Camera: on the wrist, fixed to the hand. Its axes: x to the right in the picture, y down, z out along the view.
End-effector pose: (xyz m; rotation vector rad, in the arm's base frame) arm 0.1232 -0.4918 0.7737 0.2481 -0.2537 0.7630
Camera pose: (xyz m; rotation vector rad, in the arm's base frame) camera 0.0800 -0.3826 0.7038 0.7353 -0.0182 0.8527
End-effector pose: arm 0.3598 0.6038 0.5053 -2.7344 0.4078 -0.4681
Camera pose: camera 0.3209 0.4837 0.5577 -2.2073 0.2790 -0.5260
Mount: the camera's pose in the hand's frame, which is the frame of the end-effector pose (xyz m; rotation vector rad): 0.0186 0.0976 -0.0939 0.5321 0.0321 0.0281
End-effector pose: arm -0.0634 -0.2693 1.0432 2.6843 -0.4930 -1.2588
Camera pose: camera -0.0032 -0.3687 1.1152 -2.5187 0.7970 0.9854
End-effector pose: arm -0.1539 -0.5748 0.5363 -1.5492 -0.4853 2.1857
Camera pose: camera -0.0834 -0.6444 0.4421 -1.2945 0.1284 2.0765
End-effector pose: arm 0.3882 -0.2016 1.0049 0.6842 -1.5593 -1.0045
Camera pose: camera 0.4834 -0.1939 1.1027 1.0312 -1.8183 -0.5486
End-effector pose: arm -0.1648 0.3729 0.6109 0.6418 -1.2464 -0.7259
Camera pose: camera -0.0567 0.4227 0.6782 1.0612 -1.4257 -0.3526
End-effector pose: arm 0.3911 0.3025 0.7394 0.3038 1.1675 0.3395
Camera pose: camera 0.3004 0.4042 0.7291 0.7811 1.2747 0.0508
